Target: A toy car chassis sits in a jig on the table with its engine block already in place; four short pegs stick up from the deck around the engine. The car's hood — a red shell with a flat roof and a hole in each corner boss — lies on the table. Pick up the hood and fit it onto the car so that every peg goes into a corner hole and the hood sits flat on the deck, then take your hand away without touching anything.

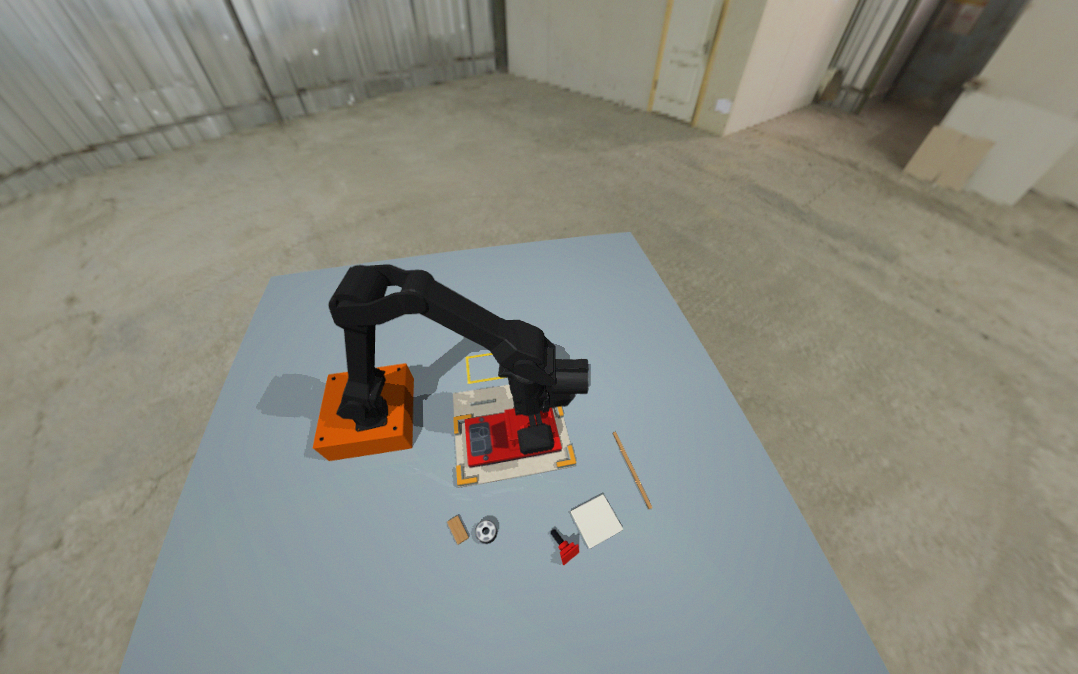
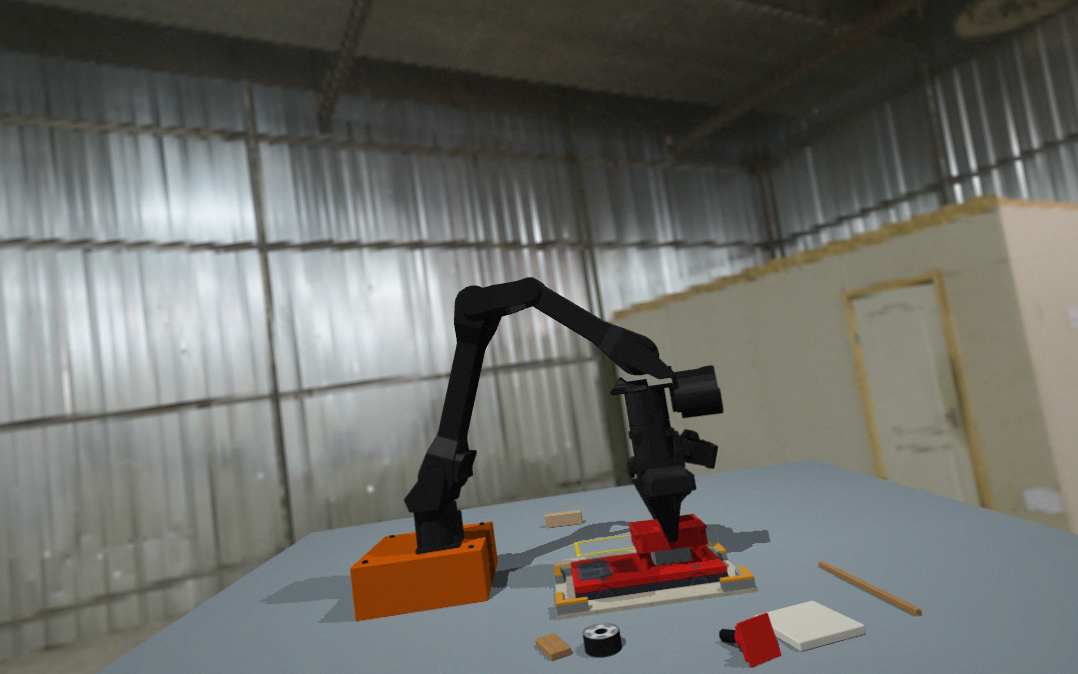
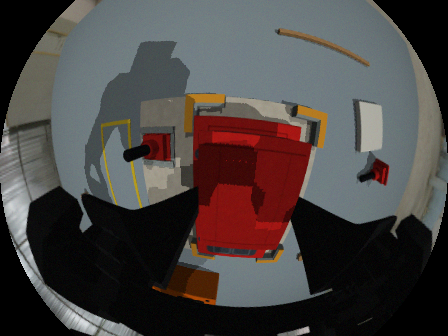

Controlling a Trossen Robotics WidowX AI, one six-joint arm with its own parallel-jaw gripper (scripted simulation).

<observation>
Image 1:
my gripper: 529, 424
white tile: 596, 520
cream jig: 482, 402
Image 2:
my gripper: 667, 534
red hood: 647, 536, held by my gripper
cream jig: 739, 581
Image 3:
my gripper: 247, 196
red hood: 248, 183
white tile: 369, 133
cream jig: 176, 115
</observation>
